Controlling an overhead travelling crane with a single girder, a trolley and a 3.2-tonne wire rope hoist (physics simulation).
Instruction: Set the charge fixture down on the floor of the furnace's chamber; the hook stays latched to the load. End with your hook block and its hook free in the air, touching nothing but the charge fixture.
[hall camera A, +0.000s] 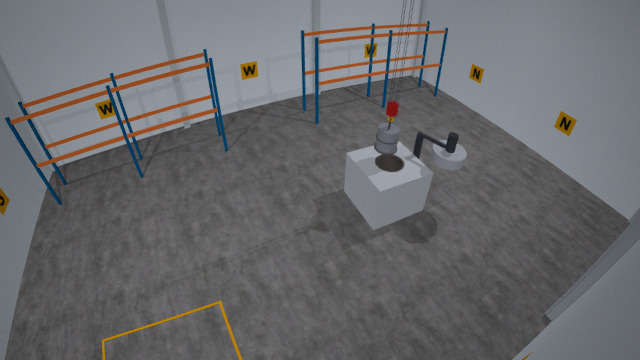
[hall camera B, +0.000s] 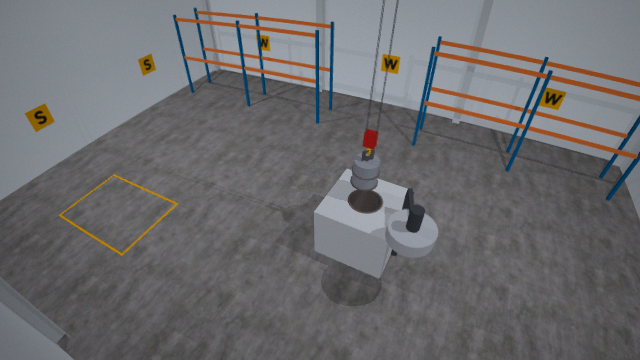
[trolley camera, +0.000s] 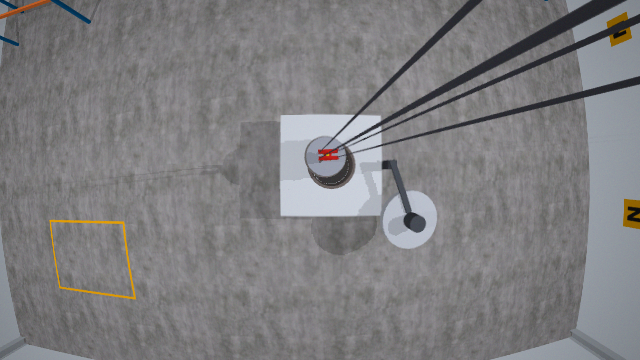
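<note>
The charge fixture (hall camera A: 387, 139) (hall camera B: 365, 172) (trolley camera: 320, 167), a grey ribbed cylinder, hangs upright in the air above the furnace. My hook (hall camera A: 390, 120) (hall camera B: 369, 152), under the red hook block (hall camera A: 392, 109) (hall camera B: 370, 139) (trolley camera: 328, 155), is latched to its top. The white box-shaped furnace (hall camera A: 385, 205) (hall camera B: 345, 237) (trolley camera: 295, 200) has a round dark opening (hall camera A: 389, 163) (hall camera B: 365, 201) (trolley camera: 344, 176) in its top. In the trolley view the fixture covers much of the opening, whose lower right part shows. The chamber floor is hidden.
The round white lid (hall camera A: 444, 159) (hall camera B: 412, 242) (trolley camera: 425, 205) hangs from a dark swing arm (hall camera A: 434, 139) (trolley camera: 401, 185) beside the furnace. Blue and orange racks (hall camera A: 317, 80) (hall camera B: 317, 77) stand along the west wall. A yellow outline (hall camera A: 162, 321) (hall camera B: 91, 235) (trolley camera: 87, 221) marks the hall floor.
</note>
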